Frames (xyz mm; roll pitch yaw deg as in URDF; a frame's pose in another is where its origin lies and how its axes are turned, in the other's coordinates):
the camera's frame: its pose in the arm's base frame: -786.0 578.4 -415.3 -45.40 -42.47 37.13
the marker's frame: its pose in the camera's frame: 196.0 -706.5 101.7 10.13 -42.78 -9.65
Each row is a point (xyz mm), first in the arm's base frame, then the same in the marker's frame.
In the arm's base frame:
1: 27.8 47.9 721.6
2: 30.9 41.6 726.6
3: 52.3 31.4 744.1
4: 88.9 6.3 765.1
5: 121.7 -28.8 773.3
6: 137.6 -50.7 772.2
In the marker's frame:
1: 418.0 -373.8 -768.5
2: 419.6 -381.9 -770.9
3: 428.8 -400.9 -791.4
4: 433.2 -436.6 -824.8
5: 422.4 -475.5 -852.2
6: 410.6 -496.6 -864.4

